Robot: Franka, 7 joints.
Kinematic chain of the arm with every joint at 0, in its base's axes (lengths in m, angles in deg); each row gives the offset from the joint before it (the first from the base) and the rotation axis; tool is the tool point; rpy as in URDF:
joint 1: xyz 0 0 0.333 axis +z
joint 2: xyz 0 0 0 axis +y
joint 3: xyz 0 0 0.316 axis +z
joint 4: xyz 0.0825 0 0 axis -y
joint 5: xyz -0.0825 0 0.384 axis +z
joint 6: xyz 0 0 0 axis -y
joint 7: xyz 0.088 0 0 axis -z
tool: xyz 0 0 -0.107 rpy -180 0 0
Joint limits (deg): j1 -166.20..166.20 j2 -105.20..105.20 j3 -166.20..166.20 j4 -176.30..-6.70 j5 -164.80..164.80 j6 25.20..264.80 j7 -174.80..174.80
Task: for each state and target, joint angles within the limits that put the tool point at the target. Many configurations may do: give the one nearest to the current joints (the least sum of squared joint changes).
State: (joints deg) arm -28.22 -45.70 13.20 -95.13 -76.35 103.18 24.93
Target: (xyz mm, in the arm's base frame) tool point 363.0 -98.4 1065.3
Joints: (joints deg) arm -27.59 -6.27 14.92 -53.30 -82.83 125.20 24.93
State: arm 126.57 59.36 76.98 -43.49 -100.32 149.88 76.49
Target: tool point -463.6 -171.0 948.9
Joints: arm 132.64 34.55 104.87 -61.24 -104.33 172.26 76.49
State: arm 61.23 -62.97 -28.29 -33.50 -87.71 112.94 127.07
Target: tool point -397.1 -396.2 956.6
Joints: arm 31.65 -60.42 -12.98 -33.25 -86.30 112.83 127.07
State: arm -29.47 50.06 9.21 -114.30 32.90 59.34 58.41
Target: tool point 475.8 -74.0 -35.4
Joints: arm -26.33 67.79 7.56 -91.98 37.96 77.84 58.41
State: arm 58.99 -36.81 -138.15 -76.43 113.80 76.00 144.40
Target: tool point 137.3 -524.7 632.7
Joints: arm 52.61 -15.70 -135.42 -96.63 100.30 48.40 144.40
